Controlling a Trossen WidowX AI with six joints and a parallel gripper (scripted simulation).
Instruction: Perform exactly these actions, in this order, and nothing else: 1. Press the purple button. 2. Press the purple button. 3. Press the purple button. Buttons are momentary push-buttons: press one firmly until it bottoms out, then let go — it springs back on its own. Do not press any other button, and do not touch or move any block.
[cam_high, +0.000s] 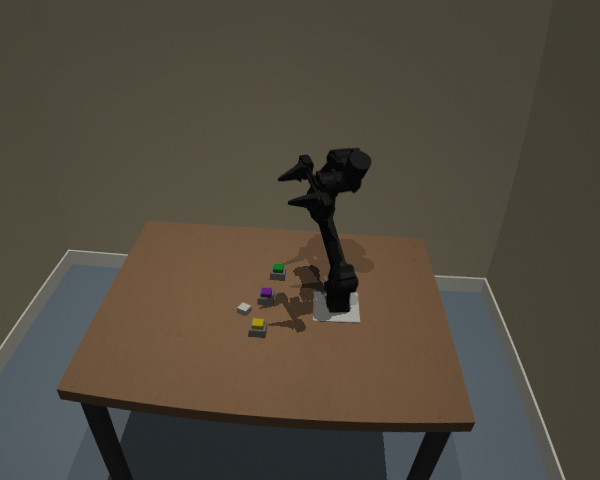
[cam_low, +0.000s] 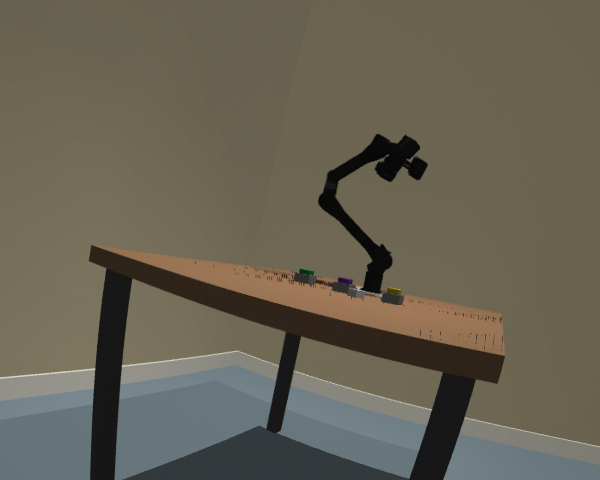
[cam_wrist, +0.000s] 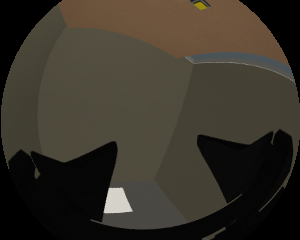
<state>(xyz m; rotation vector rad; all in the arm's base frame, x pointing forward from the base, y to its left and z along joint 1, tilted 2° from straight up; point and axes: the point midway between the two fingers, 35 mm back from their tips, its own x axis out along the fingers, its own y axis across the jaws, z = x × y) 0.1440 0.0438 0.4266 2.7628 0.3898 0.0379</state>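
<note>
Right now the purple button is 39 cm below my gripper tip, 9 cm to the right of it and 3 cm ahead of it. Also, from my gripper tip: small white block 42 cm below, 10 cm ahead, 3 cm to the right; yellow button 39 cm below, 6 cm to the left, 6 cm ahead; green button 39 cm below, 22 cm to the right, 1 cm behind.
</note>
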